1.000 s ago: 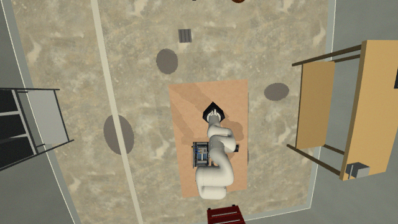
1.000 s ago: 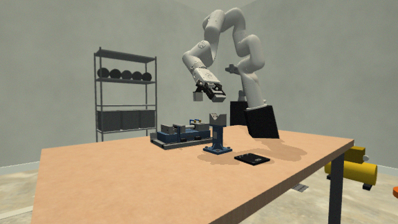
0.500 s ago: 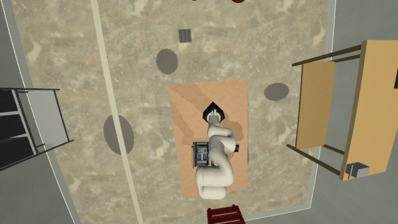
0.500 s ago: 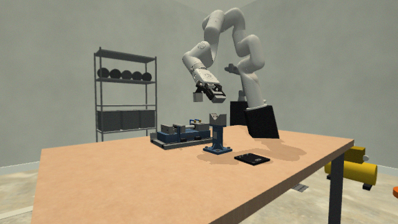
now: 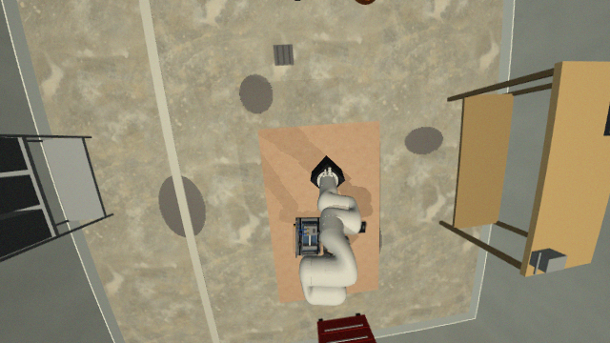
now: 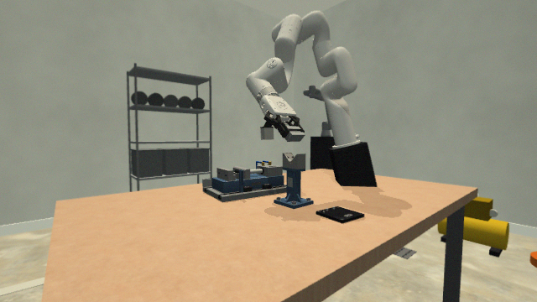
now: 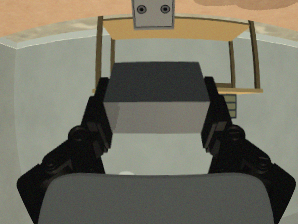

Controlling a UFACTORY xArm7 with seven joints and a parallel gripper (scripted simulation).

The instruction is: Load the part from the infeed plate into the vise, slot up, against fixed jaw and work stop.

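Right now the grey V-block is 10 cm below my hand and 3 cm to the left of it. Round my hand: work stop: 18 cm to the right, 14 cm below, 9 cm ahead; cylinder rod: 21 cm to the right, 15 cm below; grey block: 1 cm to the left.
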